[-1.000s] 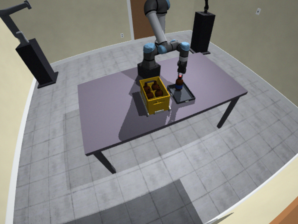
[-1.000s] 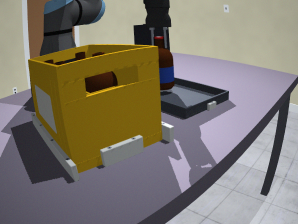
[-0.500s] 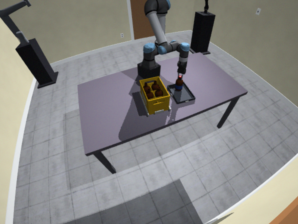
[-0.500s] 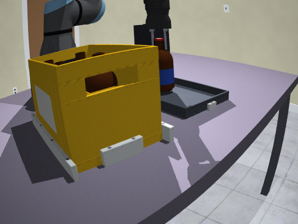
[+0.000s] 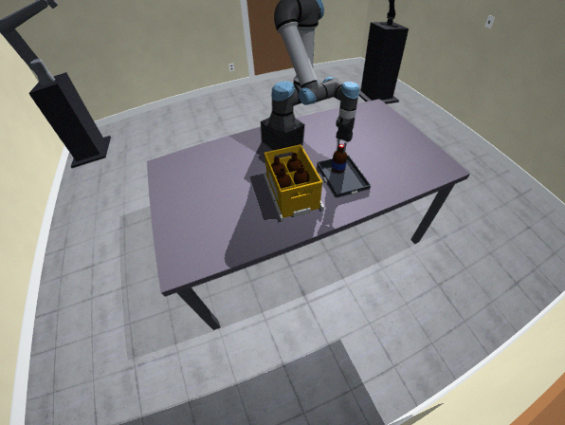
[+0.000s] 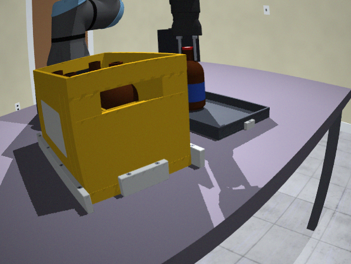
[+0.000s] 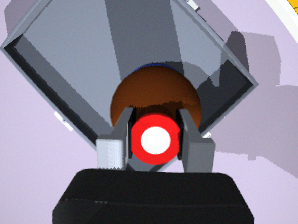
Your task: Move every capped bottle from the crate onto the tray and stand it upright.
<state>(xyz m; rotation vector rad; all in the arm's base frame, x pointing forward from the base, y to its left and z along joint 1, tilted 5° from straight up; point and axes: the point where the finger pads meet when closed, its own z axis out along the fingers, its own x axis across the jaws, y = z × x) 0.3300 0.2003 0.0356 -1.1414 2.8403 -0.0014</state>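
The dark tray is 130 mm below my hand and 60 mm ahead of it. From my hand the other things lie so: yellow crate (290 mm to the right, 70 mm ahead, 60 mm below).
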